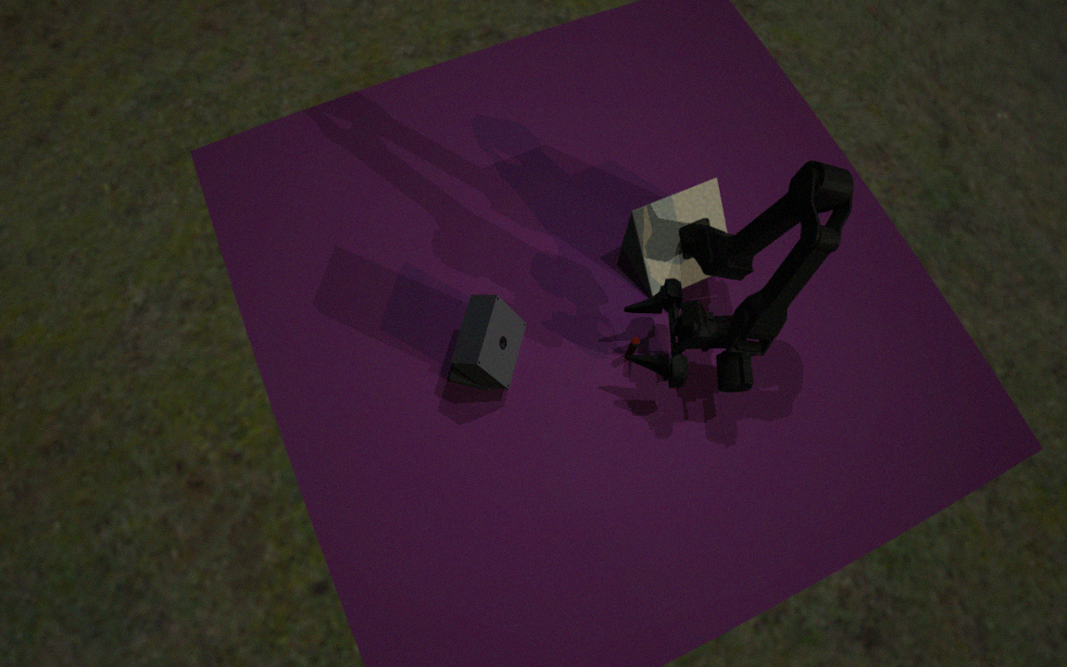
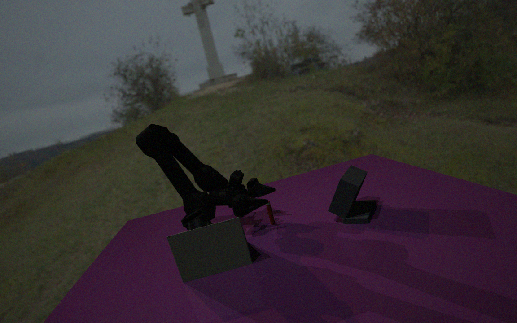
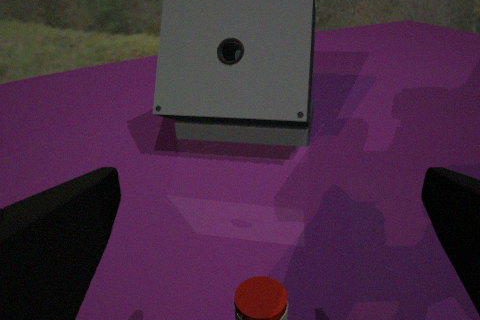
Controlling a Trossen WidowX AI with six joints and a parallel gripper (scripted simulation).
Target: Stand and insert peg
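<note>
Right now the red peg is 4 cm below my gripper tip, 2 cm behind it and 1 cm to the left of it. Also, from my gripper tip: grey sloped panel (22 cm ahead, 9 cm to the right, 2 cm below); then dark foot (24 cm ahead, 10 cm to the right, 9 cm below).
</note>
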